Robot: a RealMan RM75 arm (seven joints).
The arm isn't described. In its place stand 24 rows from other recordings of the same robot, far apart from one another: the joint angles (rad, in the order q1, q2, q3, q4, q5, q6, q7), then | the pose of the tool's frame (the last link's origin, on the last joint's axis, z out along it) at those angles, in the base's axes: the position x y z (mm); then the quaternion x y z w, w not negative.
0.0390 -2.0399 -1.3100 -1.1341 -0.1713 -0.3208 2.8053 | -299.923 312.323 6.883 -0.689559 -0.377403 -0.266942 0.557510
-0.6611 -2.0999 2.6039 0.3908 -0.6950 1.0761 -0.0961 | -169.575 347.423 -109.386 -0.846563 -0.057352 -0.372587 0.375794
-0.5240 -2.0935 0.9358 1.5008 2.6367 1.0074 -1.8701 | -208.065 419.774 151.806 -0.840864 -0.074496 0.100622 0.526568
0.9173 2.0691 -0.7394 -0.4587 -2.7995 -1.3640 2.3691 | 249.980 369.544 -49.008 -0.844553 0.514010 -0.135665 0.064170
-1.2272 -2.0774 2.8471 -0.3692 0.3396 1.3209 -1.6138 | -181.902 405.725 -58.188 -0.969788 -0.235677 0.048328 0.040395
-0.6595 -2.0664 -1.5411 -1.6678 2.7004 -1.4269 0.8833 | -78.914 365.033 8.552 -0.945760 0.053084 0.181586 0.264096
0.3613 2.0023 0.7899 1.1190 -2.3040 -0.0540 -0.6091 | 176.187 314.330 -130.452 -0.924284 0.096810 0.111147 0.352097
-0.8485 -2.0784 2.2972 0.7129 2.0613 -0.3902 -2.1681 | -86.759 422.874 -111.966 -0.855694 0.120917 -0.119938 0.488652
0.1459 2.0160 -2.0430 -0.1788 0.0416 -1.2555 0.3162 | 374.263 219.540 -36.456 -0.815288 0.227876 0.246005 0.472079
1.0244 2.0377 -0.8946 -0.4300 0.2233 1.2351 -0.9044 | 238.276 408.252 -33.286 -0.897096 0.342476 -0.244390 0.134914
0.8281 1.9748 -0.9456 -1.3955 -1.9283 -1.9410 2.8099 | 58.692 349.358 96.357 0.920401 -0.374598 -0.106921 0.033270
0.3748 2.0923 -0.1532 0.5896 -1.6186 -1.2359 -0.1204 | 257.728 221.308 -137.000 -0.807547 0.257777 0.318897 0.423939
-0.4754 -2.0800 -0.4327 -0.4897 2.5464 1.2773 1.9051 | -183.138 276.517 -111.759 -0.492125 0.679761 0.032682 0.542835
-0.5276 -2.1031 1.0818 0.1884 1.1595 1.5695 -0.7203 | -231.082 304.414 -50.317 -0.859660 -0.106734 -0.446629 0.223862
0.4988 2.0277 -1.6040 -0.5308 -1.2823 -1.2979 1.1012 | 227.202 300.817 -82.297 -0.965244 0.092494 0.239008 0.051233
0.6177 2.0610 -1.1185 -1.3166 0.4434 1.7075 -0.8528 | 217.998 355.229 48.700 -0.914727 0.310695 -0.202394 0.160561
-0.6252 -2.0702 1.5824 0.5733 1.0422 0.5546 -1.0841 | -215.988 416.933 -65.551 -0.898502 -0.179673 -0.167949 0.363599
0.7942 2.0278 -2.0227 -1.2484 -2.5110 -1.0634 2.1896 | 98.660 353.687 -105.496 -0.952100 -0.172303 -0.209724 0.140831
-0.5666 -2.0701 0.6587 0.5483 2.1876 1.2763 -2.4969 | -303.488 344.294 -21.373 -0.653288 -0.723040 -0.202509 0.097043
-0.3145 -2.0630 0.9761 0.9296 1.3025 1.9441 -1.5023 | -198.430 269.166 66.901 -0.870850 -0.082088 -0.483759 0.029309
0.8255 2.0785 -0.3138 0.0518 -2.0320 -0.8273 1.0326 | 250.763 376.171 -110.049 -0.887701 0.334083 0.190359 0.253257
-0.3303 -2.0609 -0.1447 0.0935 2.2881 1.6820 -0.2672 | -317.697 233.259 -27.306 -0.852608 -0.047238 -0.347323 0.387549
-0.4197 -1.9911 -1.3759 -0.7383 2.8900 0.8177 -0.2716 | -220.560 407.857 44.300 -0.696281 -0.164073 -0.410801 0.565257
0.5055 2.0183 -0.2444 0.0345 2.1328 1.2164 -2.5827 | 360.409 343.619 46.364 -0.576330 0.346344 0.404254 0.620055
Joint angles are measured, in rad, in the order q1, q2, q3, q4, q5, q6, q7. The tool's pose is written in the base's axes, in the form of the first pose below.
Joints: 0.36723 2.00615 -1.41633 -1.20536 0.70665 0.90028 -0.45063
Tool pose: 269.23 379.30 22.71 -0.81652 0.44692 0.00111 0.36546
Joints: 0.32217 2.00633 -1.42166 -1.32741 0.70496 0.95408 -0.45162
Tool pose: 255.18 371.37 33.23 -0.82663 0.42725 0.00780 0.36616
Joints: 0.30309 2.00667 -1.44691 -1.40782 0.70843 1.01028 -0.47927
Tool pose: 240.16 363.74 32.81 -0.84777 0.39725 -0.00018 0.35140
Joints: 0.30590 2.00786 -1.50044 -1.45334 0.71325 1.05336 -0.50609
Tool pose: 223.18 357.08 21.48 -0.87348 0.36222 -0.01423 0.32500
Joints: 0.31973 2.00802 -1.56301 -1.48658 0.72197 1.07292 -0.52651
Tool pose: 203.94 352.40 8.27 -0.89692 0.32352 -0.02200 0.30064
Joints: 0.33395 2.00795 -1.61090 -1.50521 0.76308 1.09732 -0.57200
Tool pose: 187.03 345.63 -4.61 -0.91963 0.28703 -0.02282 0.26718
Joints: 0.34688 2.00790 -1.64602 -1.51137 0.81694 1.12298 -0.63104
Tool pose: 173.96 338.00 -15.90 -0.93905 0.25356 -0.02097 0.23118
